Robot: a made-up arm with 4 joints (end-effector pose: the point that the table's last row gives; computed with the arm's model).
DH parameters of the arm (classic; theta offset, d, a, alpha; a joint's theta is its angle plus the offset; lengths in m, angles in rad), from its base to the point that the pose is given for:
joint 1: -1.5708 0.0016 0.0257 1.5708
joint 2: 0 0.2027 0.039 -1.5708
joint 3: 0 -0.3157 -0.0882 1.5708
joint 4: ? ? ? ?
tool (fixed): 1.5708 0.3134 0 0
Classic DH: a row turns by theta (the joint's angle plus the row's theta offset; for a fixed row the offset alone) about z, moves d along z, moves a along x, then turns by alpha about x.
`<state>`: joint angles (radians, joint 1 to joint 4).
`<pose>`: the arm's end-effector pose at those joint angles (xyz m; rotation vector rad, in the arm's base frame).
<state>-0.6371 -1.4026 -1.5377 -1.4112</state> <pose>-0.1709 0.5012 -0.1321 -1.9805 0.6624 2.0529</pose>
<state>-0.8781 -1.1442 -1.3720 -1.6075</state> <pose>-0.0352 0.5093 -0.2693 -1.8206 1.3228 1.8103</pose>
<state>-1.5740 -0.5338 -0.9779 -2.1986</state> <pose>0.1500 0.2836 -0.5506 -1.0784 2.5387 1.0369</pose>
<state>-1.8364 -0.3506 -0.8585 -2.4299</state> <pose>0.1455 0.1939 -0.6006 -0.7773 2.7968 0.7763</pose>
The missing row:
joint 4: 0 -0.0304 0.0798 -1.5708
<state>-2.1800 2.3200 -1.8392 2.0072</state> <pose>-0.2519 -0.0445 0.3864 0.7203 -0.8172 0.1328</pose>
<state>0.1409 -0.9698 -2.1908 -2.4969</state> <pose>-0.3116 0.4171 -0.3808 -1.5237 1.7942 1.9929</pose>
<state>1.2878 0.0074 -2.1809 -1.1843</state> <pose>-0.1543 -0.3825 -0.2704 1.1020 -0.5338 -0.7792</pose>
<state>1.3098 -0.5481 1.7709 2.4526</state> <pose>-0.3077 -0.4880 -0.4720 0.1665 -2.5126 0.7234</pose>
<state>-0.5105 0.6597 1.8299 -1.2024</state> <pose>-0.0635 -0.1433 -0.2482 0.7133 1.2845 0.6926</pose>
